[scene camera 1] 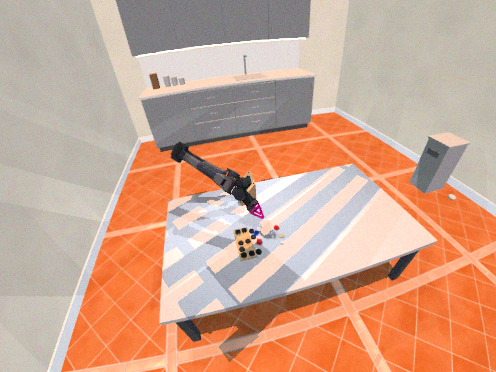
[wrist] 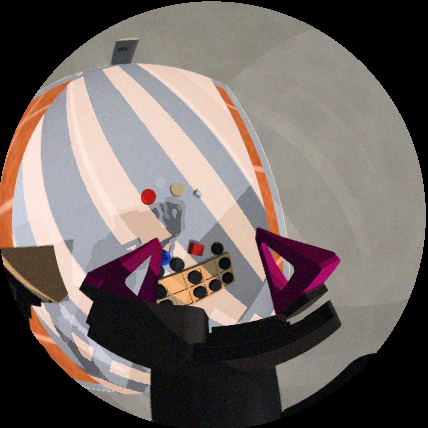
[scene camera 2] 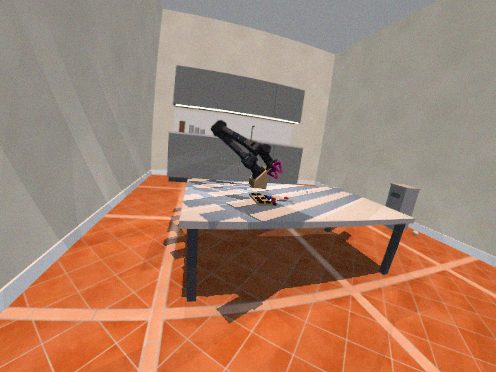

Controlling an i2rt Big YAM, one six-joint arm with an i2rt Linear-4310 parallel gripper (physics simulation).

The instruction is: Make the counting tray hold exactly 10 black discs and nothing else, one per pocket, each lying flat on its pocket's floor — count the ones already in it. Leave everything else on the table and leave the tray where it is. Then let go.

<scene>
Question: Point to a tan counting tray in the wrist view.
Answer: At 179, 290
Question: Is the gripper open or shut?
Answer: Open.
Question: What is the gripper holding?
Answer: Nothing.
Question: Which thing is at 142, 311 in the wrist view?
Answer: The gripper.
</scene>
